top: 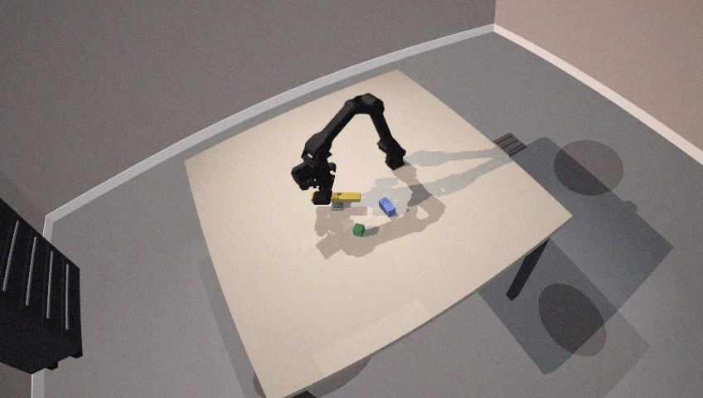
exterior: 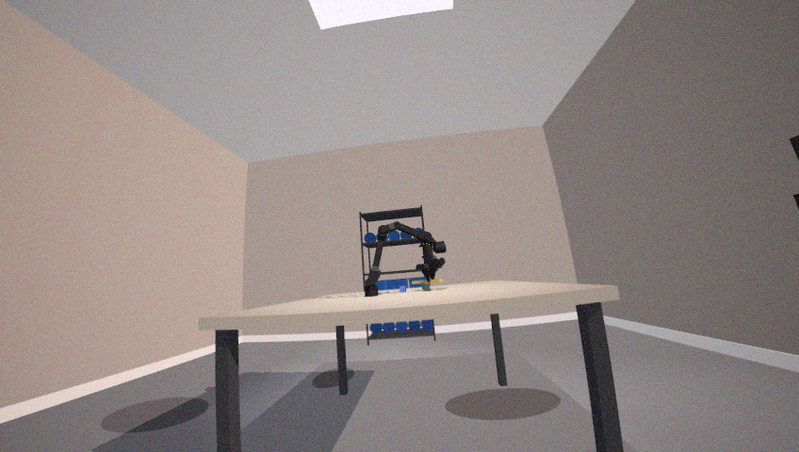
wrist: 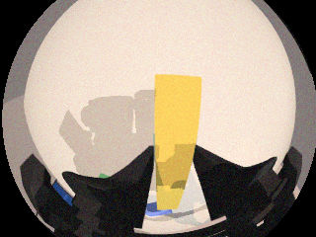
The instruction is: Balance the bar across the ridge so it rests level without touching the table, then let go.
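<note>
Right now the yellow bar is 20 mm behind my gripper tip and 20 mm to the left of it. From my gripper tip the other things lie so: green cube 30 mm behind, 170 mm to the left, 30 mm below; blue block 170 mm behind, 140 mm to the left, 30 mm below.
</note>
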